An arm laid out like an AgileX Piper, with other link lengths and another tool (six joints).
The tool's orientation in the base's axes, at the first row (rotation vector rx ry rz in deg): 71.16, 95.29, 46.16
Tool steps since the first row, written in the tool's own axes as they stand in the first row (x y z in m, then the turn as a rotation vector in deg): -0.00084, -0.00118, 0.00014, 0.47, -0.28, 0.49; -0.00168, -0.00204, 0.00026, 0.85, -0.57, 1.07; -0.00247, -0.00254, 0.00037, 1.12, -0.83, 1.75; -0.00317, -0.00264, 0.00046, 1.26, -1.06, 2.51
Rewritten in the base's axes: -0.00023, -0.00115, -0.00087, 0.29, 0.37, -0.57; -0.00036, -0.00220, -0.00144, 0.67, 0.64, -1.15; -0.00037, -0.00310, -0.00172, 1.16, 0.82, -1.73; -0.00025, -0.00380, -0.00165, 1.76, 0.88, -2.27
